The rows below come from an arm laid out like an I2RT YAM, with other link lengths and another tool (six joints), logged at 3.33 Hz.
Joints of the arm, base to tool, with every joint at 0 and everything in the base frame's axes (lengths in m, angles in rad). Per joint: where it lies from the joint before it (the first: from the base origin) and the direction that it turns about. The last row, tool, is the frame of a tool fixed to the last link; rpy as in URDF.
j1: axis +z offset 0 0 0.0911
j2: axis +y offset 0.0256 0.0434 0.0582
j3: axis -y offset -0.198 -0.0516 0
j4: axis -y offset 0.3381 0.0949 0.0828
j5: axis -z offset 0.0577 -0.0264 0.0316
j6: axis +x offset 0.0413 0 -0.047
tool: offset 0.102 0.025 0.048 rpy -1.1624 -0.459 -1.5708
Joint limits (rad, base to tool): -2.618..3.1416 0..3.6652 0..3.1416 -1.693..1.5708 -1.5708..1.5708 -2.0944..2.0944
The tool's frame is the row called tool.
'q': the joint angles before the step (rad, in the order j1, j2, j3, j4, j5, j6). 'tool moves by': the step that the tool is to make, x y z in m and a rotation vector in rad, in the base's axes. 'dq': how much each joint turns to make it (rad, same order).
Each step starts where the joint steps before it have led.
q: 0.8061, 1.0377, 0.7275, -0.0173, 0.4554, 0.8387
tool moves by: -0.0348, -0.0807, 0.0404, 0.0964, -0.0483, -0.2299
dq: -0.0110, -0.3919, -0.1604, -0.1886, 0.1991, 0.1138
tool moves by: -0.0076, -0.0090, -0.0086, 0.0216, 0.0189, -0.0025
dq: -0.0005, -0.0830, -0.0575, -0.0446, -0.0063, 0.0352
